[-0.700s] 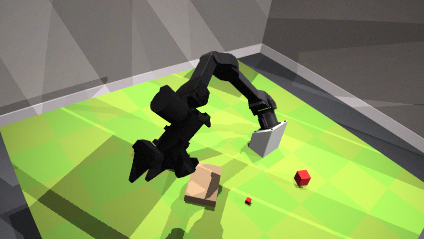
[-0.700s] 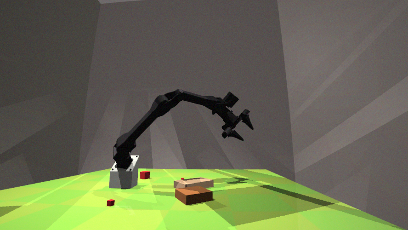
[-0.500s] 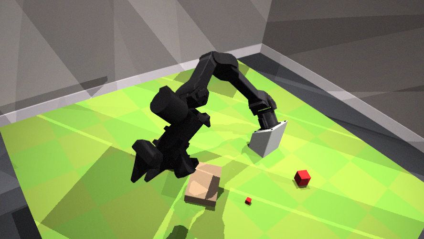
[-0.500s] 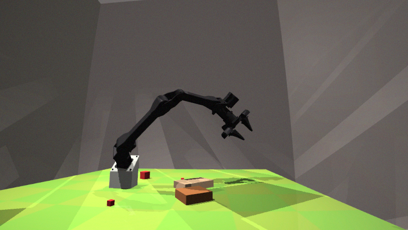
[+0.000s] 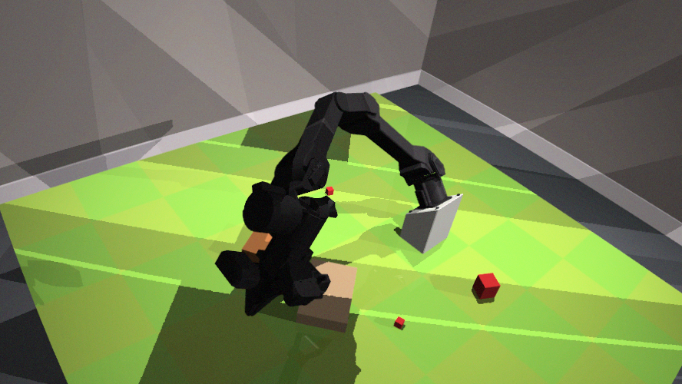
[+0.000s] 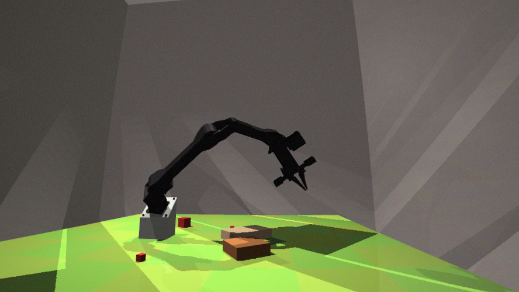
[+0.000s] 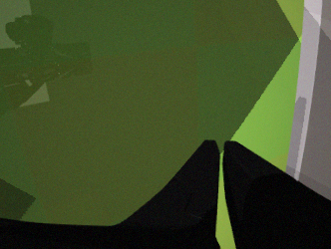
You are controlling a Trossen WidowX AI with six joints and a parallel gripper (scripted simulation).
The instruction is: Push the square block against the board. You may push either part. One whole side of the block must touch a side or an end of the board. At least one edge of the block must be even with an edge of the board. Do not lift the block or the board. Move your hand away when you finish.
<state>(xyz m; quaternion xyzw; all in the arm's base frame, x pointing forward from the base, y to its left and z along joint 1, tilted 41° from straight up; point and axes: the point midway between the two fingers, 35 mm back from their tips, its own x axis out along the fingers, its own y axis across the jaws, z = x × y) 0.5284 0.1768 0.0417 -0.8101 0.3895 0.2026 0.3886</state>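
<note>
My gripper tip is 230 mm past the tan board, 150 mm above it and 70 mm to the left of it. Also, from my gripper tip: larger red cube: 550 mm behind, 150 mm below, 100 mm to the left; square block: 250 mm to the right, 200 mm behind, 150 mm below.
</note>
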